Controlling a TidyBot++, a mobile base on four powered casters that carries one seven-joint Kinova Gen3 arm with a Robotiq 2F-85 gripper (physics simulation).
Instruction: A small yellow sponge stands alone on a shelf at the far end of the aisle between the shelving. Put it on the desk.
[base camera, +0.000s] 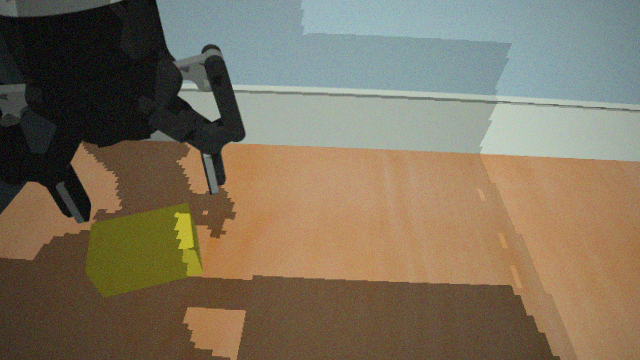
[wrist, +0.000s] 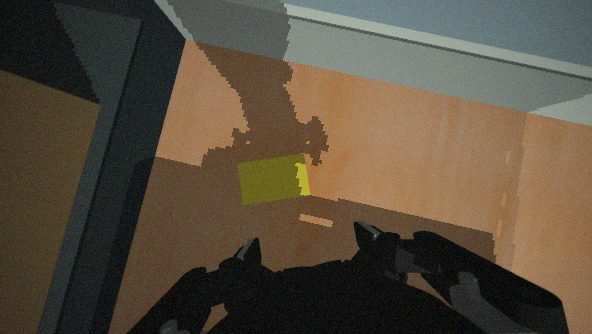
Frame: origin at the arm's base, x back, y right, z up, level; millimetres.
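Seen in the pictures: gripper, fingertip midpoint: (base camera: 150, 200) (wrist: 307, 240).
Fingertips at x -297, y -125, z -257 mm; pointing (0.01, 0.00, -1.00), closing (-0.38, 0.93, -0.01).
Observation:
A point is followed by its place in that frame.
The yellow sponge (base camera: 140, 250) @[x -319, y -172, z -352 mm] (wrist: 272, 180) @[x -335, y -181, z -352 mm] lies on the orange wooden floor (base camera: 350, 210) @[x -426, y 33, z -397 mm] (wrist: 400, 140) @[x -451, y 16, z -397 mm], mostly in shadow, with a bright strip at its right end. My gripper (base camera: 148, 206) @[x -297, y -125, z -257 mm] (wrist: 307, 240) @[x -297, y -125, z -257 mm] is open and empty, its fingers wide apart and pointing down. In the base camera view the fingertips show just above the sponge's far edge; in the wrist view the sponge lies beyond the fingertips, a little to the left. The fingers do not touch it. The desk does not show in either view.
A dark-framed shelf unit (wrist: 159, 75) @[x -458, y -400, z -365 mm] with a brown board (wrist: 40, 190) @[x -271, y -420, z -288 mm] stands left of the sponge in the wrist view. A pale baseboard (base camera: 350, 117) @[x -549, y 31, z -344 mm] (wrist: 375, 62) @[x -548, y -68, z -356 mm] and a blue-grey wall (base camera: 400, 17) @[x -562, y 80, z -212 mm] (wrist: 500, 20) @[x -562, y 29, z -278 mm] run behind the sponge. Shadows of the arm and gripper fall across the floor.

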